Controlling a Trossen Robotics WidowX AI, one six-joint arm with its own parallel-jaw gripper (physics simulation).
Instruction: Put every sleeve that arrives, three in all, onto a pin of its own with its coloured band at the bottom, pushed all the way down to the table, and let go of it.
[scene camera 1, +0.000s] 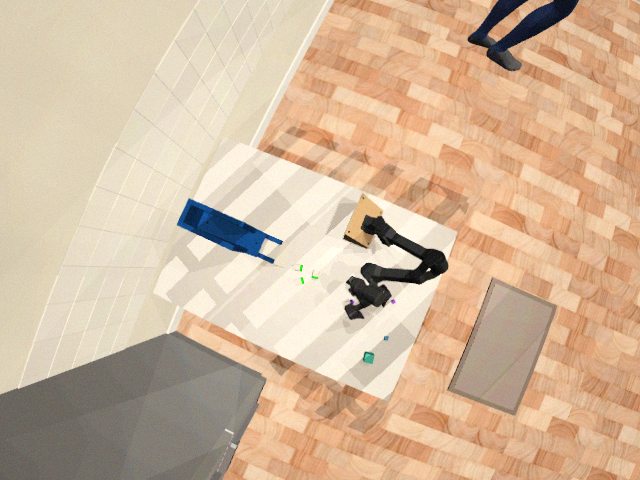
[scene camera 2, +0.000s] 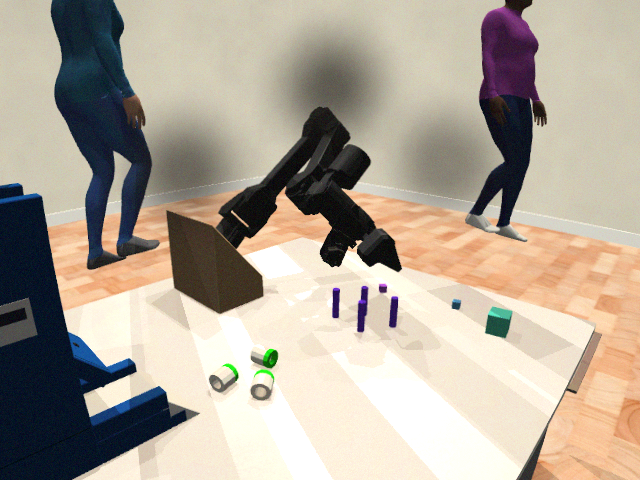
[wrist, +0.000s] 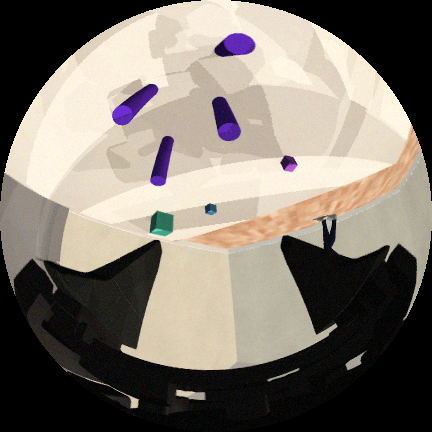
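Three white sleeves with green bands lie on their sides on the table: one (scene camera 2: 262, 356) (scene camera 1: 314, 274) nearest the pins, one (scene camera 2: 223, 378) (scene camera 1: 298, 267) at left and one (scene camera 2: 262, 386) (scene camera 1: 299, 281) in front. Several purple pins stand upright and bare: a left pin (scene camera 2: 336, 303) (wrist: 239, 44), a back pin (scene camera 2: 364, 293) (wrist: 228, 127), a front pin (scene camera 2: 360, 316) (wrist: 125, 112) and a right pin (scene camera 2: 393, 312) (wrist: 161, 162). My black gripper (scene camera 2: 366, 266) (wrist: 222, 244) is open and empty, tilted, above and behind the pins in scene camera 2. The sleeves do not show in the wrist view.
A blue chute (scene camera 1: 227, 230) (scene camera 2: 25, 382) stands beyond the sleeves. A teal cube (scene camera 1: 368, 357) (scene camera 2: 498, 321) (wrist: 162, 223), a small blue cube (scene camera 1: 386, 337) (scene camera 2: 455, 304) (wrist: 210, 209) and a magenta cube (scene camera 1: 392, 301) (scene camera 2: 382, 287) (wrist: 289, 163) lie beyond the pins. The arm's wedge base (scene camera 2: 214, 268) stands behind left.
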